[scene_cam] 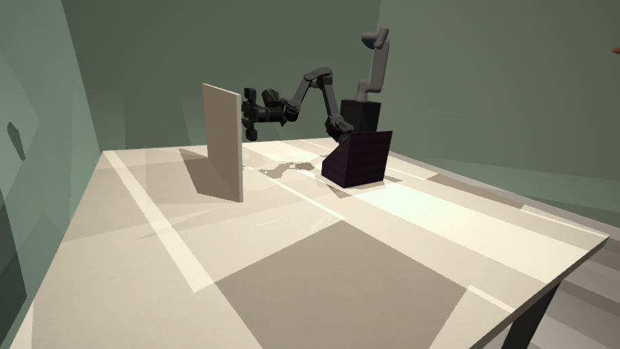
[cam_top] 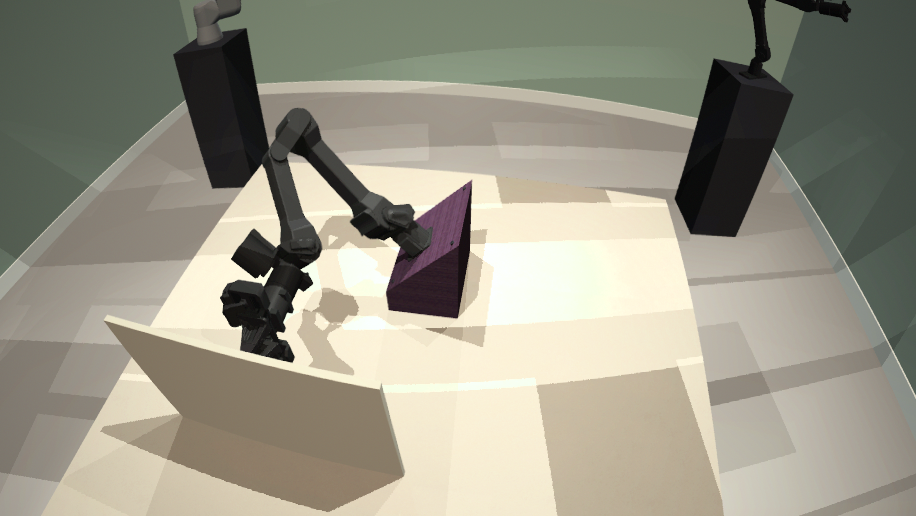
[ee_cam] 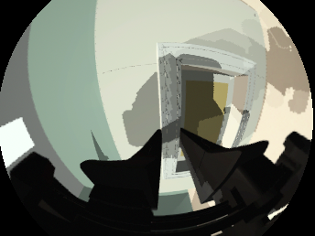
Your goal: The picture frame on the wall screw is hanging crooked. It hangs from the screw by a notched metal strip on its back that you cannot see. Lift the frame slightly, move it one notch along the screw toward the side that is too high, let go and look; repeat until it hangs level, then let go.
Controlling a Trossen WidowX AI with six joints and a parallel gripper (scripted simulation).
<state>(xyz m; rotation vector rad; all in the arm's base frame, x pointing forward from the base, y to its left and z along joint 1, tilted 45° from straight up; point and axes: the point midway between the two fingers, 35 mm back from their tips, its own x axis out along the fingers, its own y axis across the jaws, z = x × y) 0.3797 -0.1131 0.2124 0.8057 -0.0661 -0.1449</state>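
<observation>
My gripper tip is now 10 mm short of the picture frame and 50 mm above it. The rest, counted from my gripper tip: wall panel 20 mm ahead, 70 mm below.
</observation>
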